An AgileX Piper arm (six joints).
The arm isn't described. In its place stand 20 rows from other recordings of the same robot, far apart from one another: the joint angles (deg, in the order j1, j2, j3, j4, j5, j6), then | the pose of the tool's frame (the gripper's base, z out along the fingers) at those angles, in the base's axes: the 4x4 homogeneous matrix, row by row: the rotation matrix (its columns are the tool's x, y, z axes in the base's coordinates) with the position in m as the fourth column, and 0 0 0 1 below.
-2.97 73.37 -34.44 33.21 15.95 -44.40 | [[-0.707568 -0.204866 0.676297 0.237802], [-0.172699 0.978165 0.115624 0.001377], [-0.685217 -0.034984 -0.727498 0.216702], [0 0 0 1]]
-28.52 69.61 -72.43 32.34 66.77 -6.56 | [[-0.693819 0.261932 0.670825 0.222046], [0.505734 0.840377 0.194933 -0.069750], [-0.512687 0.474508 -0.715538 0.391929], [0 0 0 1]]
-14.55 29.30 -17.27 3.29 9.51 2.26 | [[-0.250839 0.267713 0.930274 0.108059], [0.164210 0.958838 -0.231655 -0.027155], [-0.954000 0.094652 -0.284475 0.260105], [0 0 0 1]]
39.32 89.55 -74.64 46.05 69.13 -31.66 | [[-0.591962 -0.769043 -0.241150 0.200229], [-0.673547 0.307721 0.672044 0.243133], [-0.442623 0.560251 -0.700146 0.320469], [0 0 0 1]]
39.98 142.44 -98.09 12.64 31.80 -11.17 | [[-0.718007 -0.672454 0.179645 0.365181], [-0.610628 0.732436 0.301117 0.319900], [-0.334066 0.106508 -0.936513 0.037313], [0 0 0 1]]
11.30 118.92 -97.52 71.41 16.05 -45.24 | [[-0.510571 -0.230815 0.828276 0.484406], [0.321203 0.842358 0.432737 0.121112], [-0.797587 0.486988 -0.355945 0.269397], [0 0 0 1]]
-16.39 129.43 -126.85 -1.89 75.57 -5.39 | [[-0.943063 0.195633 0.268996 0.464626], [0.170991 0.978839 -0.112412 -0.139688], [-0.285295 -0.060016 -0.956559 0.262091], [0 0 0 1]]
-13.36 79.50 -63.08 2.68 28.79 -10.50 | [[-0.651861 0.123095 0.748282 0.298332], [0.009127 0.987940 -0.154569 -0.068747], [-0.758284 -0.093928 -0.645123 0.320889], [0 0 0 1]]
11.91 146.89 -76.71 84.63 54.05 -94.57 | [[-0.822168 -0.569195 0.007481 0.375277], [-0.316346 0.467790 0.825287 0.154109], [-0.473249 0.676158 -0.564665 -0.024837], [0 0 0 1]]
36.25 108.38 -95.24 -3.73 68.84 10.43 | [[-0.867164 -0.447903 0.217735 0.323866], [-0.440461 0.893794 0.084420 0.230623], [-0.232422 -0.022697 -0.972350 0.276578], [0 0 0 1]]
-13.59 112.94 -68.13 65.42 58.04 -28.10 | [[-0.892504 0.275842 0.356859 0.374929], [0.451039 0.544077 0.707492 -0.018403], [0.000997 0.792396 -0.610006 0.168839], [0 0 0 1]]
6.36 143.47 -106.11 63.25 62.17 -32.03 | [[-0.988794 -0.117035 0.092673 0.478997], [0.005207 0.593369 0.804914 0.125697], [-0.149192 0.796377 -0.586111 0.091077], [0 0 0 1]]
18.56 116.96 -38.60 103.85 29.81 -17.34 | [[-0.490220 0.850648 0.189952 0.259312], [0.758946 0.309437 0.572931 0.133400], [0.428584 0.425025 -0.797288 0.050691], [0 0 0 1]]
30.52 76.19 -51.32 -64.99 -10.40 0.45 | [[0.473347 -0.483823 0.736110 0.250803], [-0.751770 0.213662 0.623851 0.165133], [-0.459112 -0.848683 -0.262587 0.317994], [0 0 0 1]]
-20.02 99.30 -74.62 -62.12 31.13 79.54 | [[-0.270720 0.807339 0.524323 0.355188], [0.441864 0.588109 -0.677410 -0.173677], [-0.855258 0.048291 -0.515947 0.284739], [0 0 0 1]]
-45.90 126.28 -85.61 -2.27 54.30 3.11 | [[-0.673218 0.739101 -0.022520 0.286583], [0.739442 0.672828 -0.022982 -0.299937], [-0.001834 -0.032124 -0.999482 0.108480], [0 0 0 1]]
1.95 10.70 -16.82 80.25 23.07 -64.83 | [[0.013301 -0.431765 0.901888 0.053573], [0.232958 0.878485 0.417126 0.036988], [-0.972396 0.204554 0.112268 0.293511], [0 0 0 1]]
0.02 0.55 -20.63 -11.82 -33.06 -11.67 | [[0.806942 0.254968 0.532762 -0.015739], [-0.365830 0.923927 0.111928 0.010163], [-0.463695 -0.285220 0.838830 0.366845], [0 0 0 1]]
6.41 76.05 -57.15 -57.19 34.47 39.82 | [[-0.609101 0.167783 0.775142 0.287258], [-0.254794 0.884157 -0.391595 -0.011288], [-0.751050 -0.436023 -0.495791 0.322353], [0 0 0 1]]
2.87 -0.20 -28.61 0.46 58.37 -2.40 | [[-0.412754 -0.071877 0.908002 -0.003676], [-0.058407 0.996918 0.052365 0.000439], [-0.908968 -0.031420 -0.415680 0.280585], [0 0 0 1]]
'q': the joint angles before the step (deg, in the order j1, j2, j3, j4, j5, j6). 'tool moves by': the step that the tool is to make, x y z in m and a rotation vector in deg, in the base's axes. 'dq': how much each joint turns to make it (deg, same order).
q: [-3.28, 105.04, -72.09, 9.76, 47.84, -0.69]
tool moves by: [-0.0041, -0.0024, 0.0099, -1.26, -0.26, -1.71]
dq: [-0.01, -1.64, -0.06, -2.34, 1.04, 3.03]
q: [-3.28, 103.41, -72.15, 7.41, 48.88, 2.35]
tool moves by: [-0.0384, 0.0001, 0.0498, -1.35, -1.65, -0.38]
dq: [0.00, -10.81, 2.56, -2.22, 6.40, 1.94]
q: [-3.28, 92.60, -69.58, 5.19, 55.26, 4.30]
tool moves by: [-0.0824, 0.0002, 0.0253, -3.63, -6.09, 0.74]
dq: [-0.01, -19.29, 14.44, -3.41, -1.45, 0.09]
